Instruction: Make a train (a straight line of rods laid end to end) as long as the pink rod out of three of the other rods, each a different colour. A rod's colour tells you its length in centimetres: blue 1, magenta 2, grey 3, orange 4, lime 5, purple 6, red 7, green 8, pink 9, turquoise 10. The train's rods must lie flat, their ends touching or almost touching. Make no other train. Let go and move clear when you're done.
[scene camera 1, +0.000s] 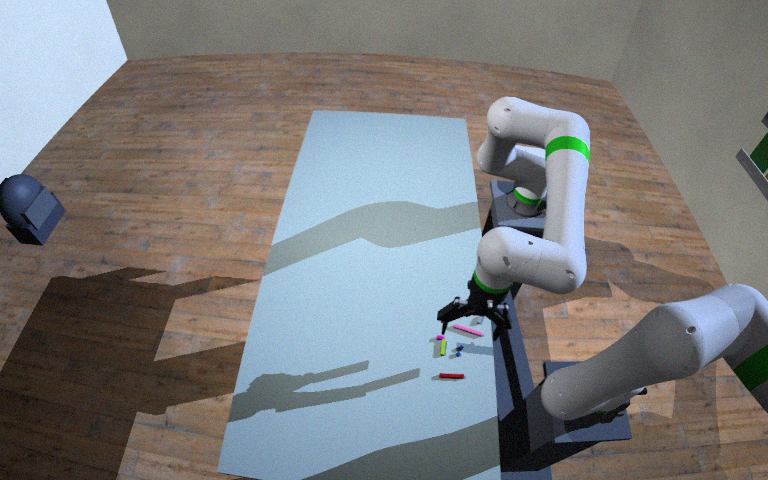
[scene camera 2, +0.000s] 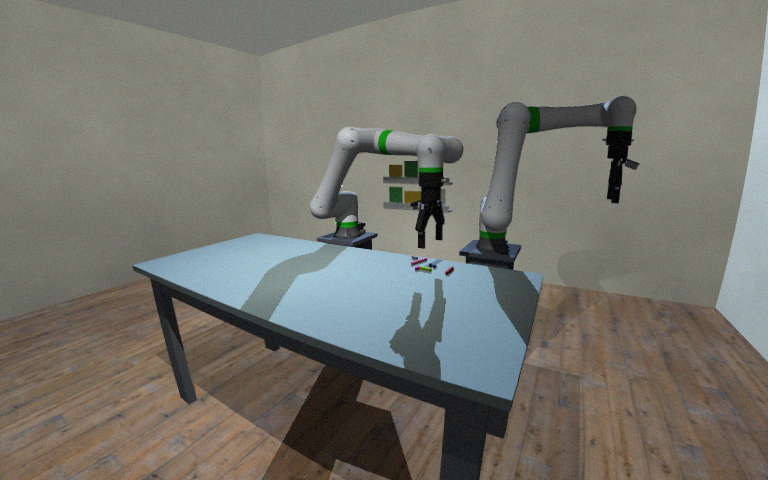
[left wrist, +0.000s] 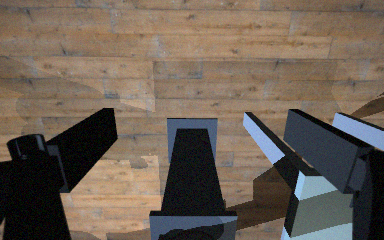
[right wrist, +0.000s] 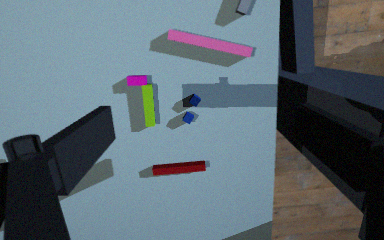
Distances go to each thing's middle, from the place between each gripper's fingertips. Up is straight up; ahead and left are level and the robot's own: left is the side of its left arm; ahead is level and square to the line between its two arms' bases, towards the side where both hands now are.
Scene:
The pink rod (right wrist: 174, 35) is 90 mm below my right hand (scene camera 1: 469, 333), 50 mm to the right of it and 20 mm behind it.
Right now my left hand (scene camera 2: 612, 201) is 760 mm to the left of the pink rod, 280 mm short of it and 270 mm above it.

